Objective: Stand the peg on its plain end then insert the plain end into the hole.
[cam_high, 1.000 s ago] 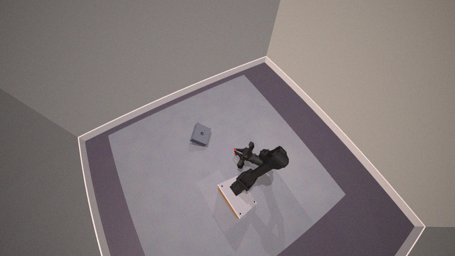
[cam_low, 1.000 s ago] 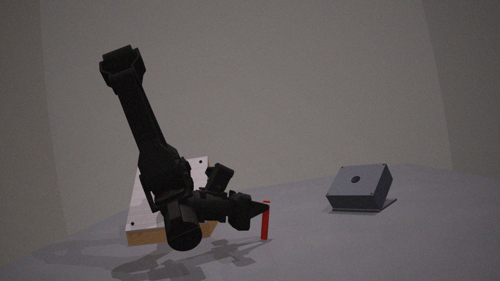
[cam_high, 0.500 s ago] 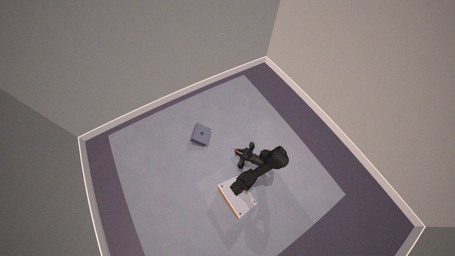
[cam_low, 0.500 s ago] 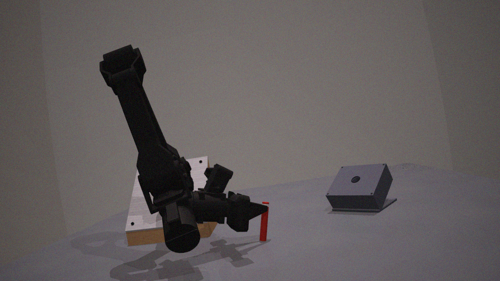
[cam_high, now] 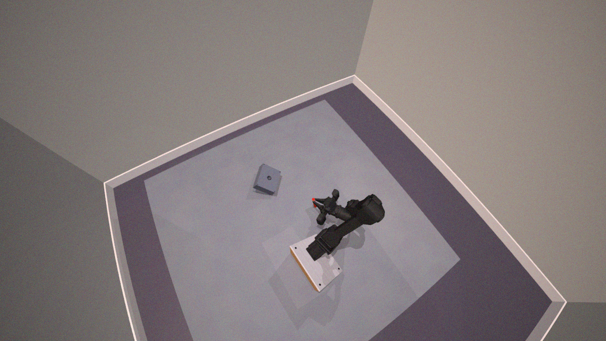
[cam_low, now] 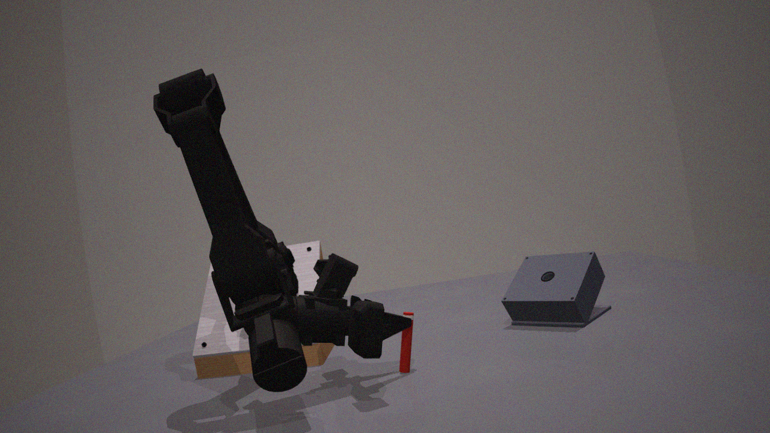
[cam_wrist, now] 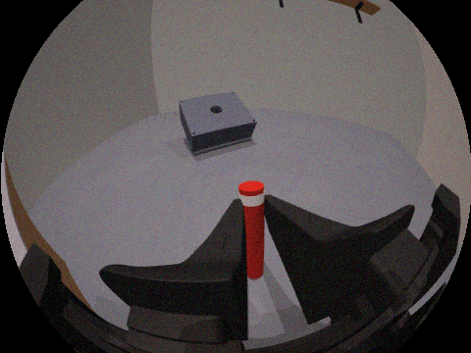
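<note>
Right now the red peg is 10 mm below my gripper tip. Also, from my gripper tip: grey sloped panel 240 mm ahead, 130 mm to the left, 20 mm below.
</note>
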